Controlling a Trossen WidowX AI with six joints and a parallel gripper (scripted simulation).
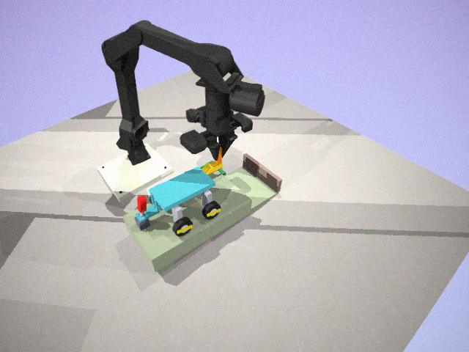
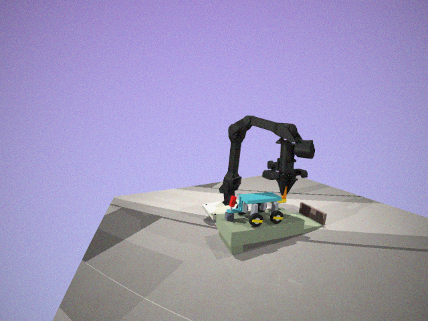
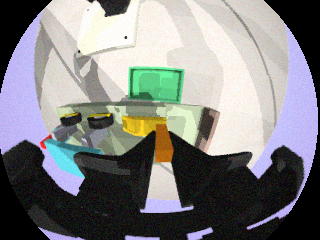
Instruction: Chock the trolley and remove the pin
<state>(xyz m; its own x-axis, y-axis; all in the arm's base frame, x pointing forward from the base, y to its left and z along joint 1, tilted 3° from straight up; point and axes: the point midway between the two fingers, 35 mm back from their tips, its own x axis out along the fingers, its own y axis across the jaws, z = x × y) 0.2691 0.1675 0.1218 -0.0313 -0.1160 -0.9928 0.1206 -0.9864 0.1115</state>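
Now: the red-headed stop pin 6 cm ahead of my gripper tip, 23 cm to the right of it and 1 cm above it. The rest, counted from my gripper tip: low brown wall 4 cm ahead, 11 cm to the left, 8 cm below; then yellow chock 2 cm to the right, 1 cm below; then cyan-topped trolley 7 cm ahead, 14 cm to the right.
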